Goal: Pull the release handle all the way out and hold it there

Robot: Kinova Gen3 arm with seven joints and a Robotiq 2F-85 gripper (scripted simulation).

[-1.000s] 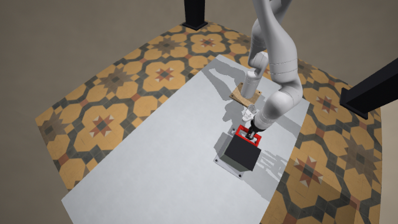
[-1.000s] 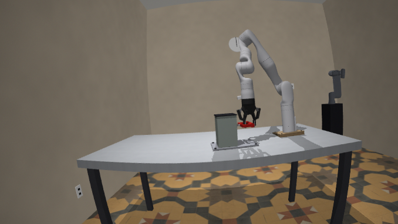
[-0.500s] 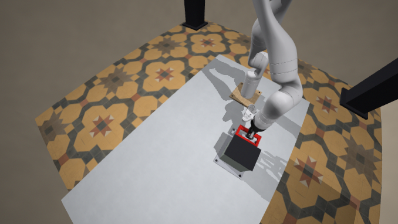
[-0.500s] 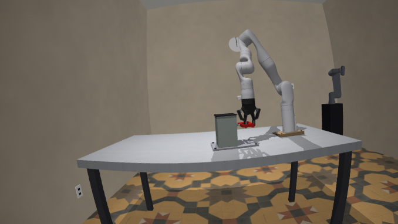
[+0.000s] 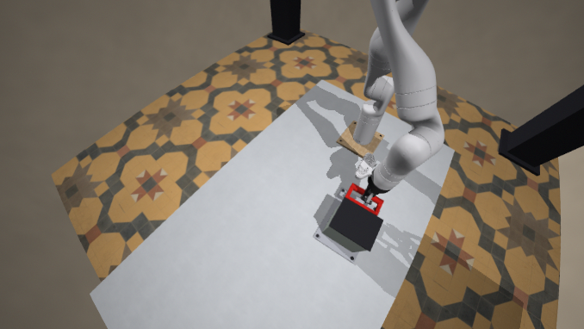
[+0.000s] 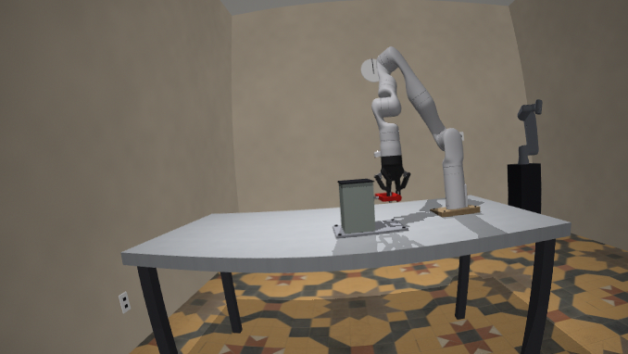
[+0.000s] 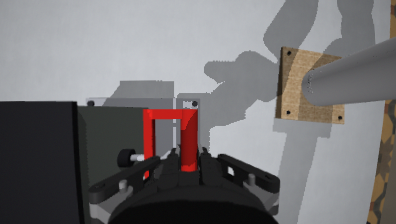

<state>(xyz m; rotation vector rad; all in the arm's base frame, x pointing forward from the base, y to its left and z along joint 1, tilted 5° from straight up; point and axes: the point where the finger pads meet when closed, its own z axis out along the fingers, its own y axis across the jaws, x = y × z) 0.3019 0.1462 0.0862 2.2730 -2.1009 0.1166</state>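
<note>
Right now my hand is 50 mm short of the red handle.
</note>
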